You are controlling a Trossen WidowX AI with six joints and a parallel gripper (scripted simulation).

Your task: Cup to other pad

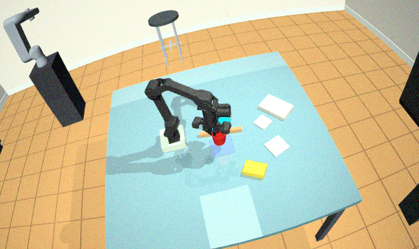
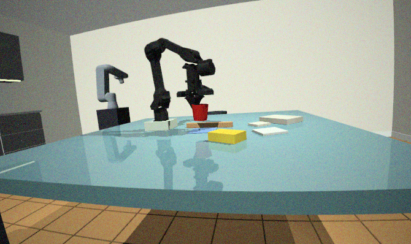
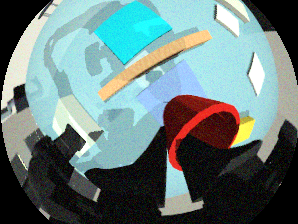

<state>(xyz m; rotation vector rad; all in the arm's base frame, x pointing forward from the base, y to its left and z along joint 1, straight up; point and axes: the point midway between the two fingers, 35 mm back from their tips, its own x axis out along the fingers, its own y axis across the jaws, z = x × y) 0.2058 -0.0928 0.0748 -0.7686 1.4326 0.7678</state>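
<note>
My gripper tip is now 160 mm to the right of the cyan pad, 90 mm above it and 60 mm short of it. Also, from my gripper tip: red cup: 30 mm ahead, 20 mm to the right; light blue pad: 90 mm below, 30 mm ahead, 10 mm to the right; wooden bar: 80 mm below, 70 mm to the left, 50 mm ahead.
</note>
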